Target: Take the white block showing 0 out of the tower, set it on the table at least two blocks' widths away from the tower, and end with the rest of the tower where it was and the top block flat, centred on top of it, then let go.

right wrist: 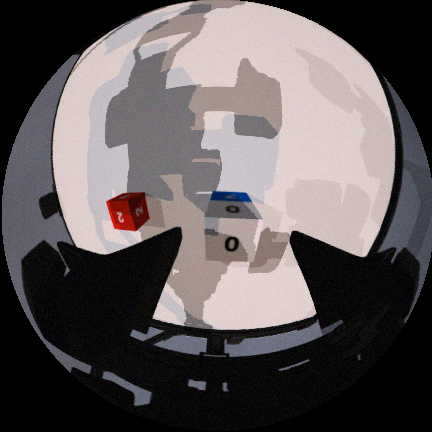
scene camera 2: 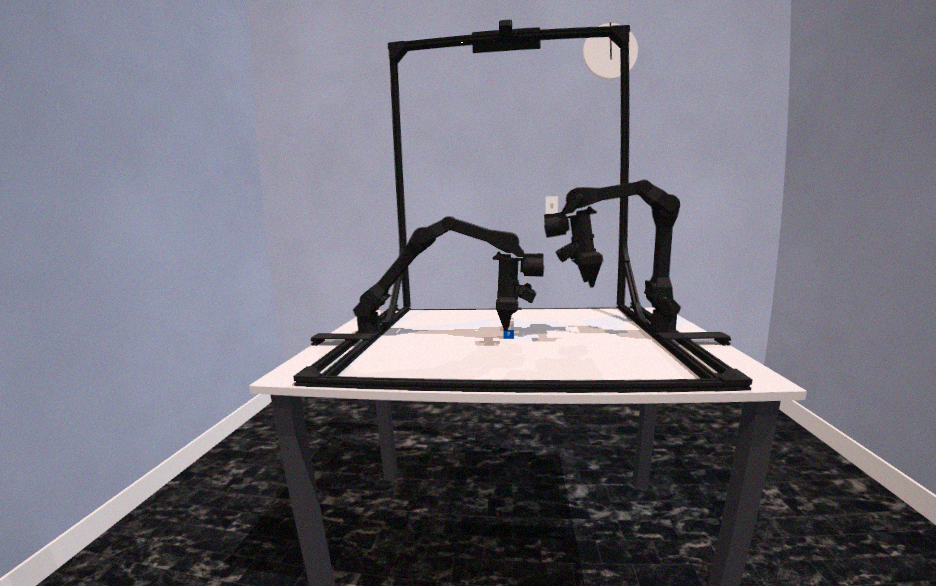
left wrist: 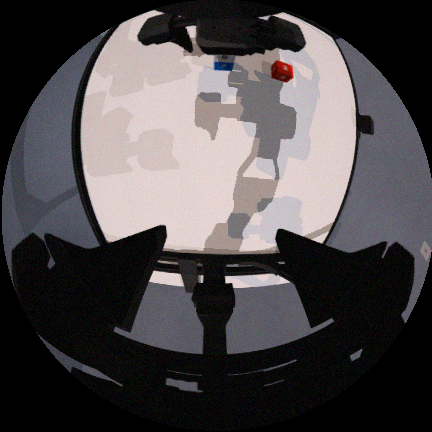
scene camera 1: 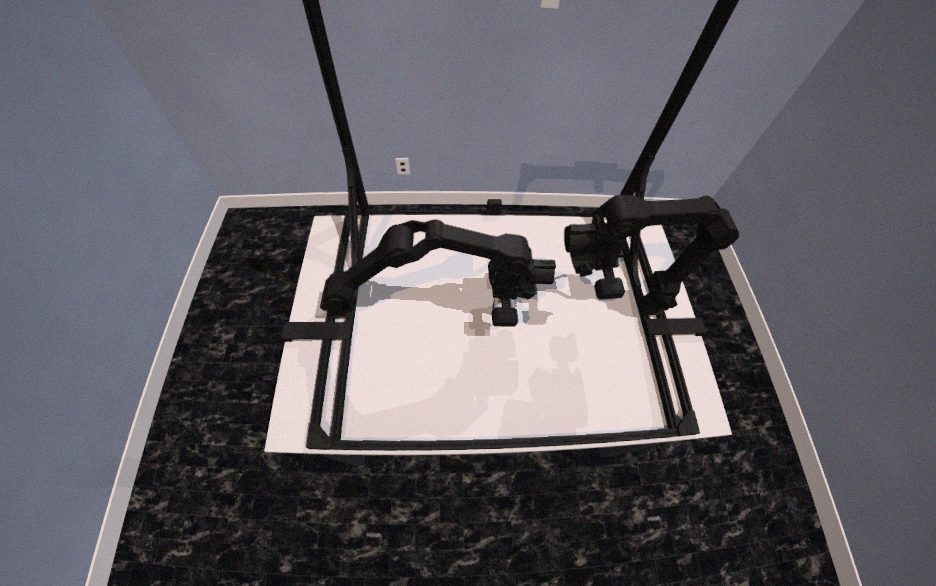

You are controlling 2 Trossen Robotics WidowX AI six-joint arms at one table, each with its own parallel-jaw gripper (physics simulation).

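Frame: origin at the left arm's base, x back, y right, z up, level; centimetres.
Where they show: left gripper, fingertip midpoint: [scene camera 2: 588, 284] [left wrist: 222, 232] [scene camera 1: 596, 280]; right gripper, fingertip midpoint: [right wrist: 237, 234] [scene camera 2: 505, 326] [scene camera 1: 497, 307]; left arm's base, origin of the base link: [scene camera 2: 663, 329] [left wrist: 213, 267] [scene camera 1: 651, 305]; right arm's base, origin of the base link: [right wrist: 215, 336] [scene camera 2: 368, 330] [scene camera 1: 340, 307].
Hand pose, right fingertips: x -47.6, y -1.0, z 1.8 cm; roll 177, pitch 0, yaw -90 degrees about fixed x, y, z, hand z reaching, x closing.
Note:
Each offset is from my right fingertips to the top centre of the thing. "spot": to the spot under its first point. Level surfaces: height alone.
The tower has the white block showing 0 @(dx +0.8, dy +0.7, dz +2.1 cm) [left wrist: 225, 57] [right wrist: 231, 245] on top of a blue block @(dx +0.8, dy +0.7, dz -0.8 cm) [scene camera 2: 508, 334] [left wrist: 223, 65] [right wrist: 231, 196]. A red block showing 2 @(dx +0.6, dy +11.3, dz -0.8 cm) [left wrist: 282, 71] [right wrist: 129, 211] sits apart on the table, to the left of the tower in the right wrist view. My right gripper [scene camera 2: 506, 328] [right wrist: 237, 234] is open and empty, low over the tower, with the white block seen between its spread fingers. It hides much of the white block in the scene views. My left gripper [scene camera 2: 590, 284] [left wrist: 222, 232] is open and empty, high above the table and away from the tower.
The white table @(dz -3.7 cm) [scene camera 1: 414, 386] [scene camera 2: 442, 365] is bordered by black frame rails @(spot: dx -1.9, dy -35.7, dz -2.2 cm) [scene camera 1: 497, 442] [scene camera 2: 518, 383]. Tall black posts [scene camera 2: 397, 172] [scene camera 2: 624, 138] rise on both sides. The right arm [scene camera 1: 476, 239] reaches in from the picture's left, and the left arm [scene camera 1: 666, 210] stands at the right.

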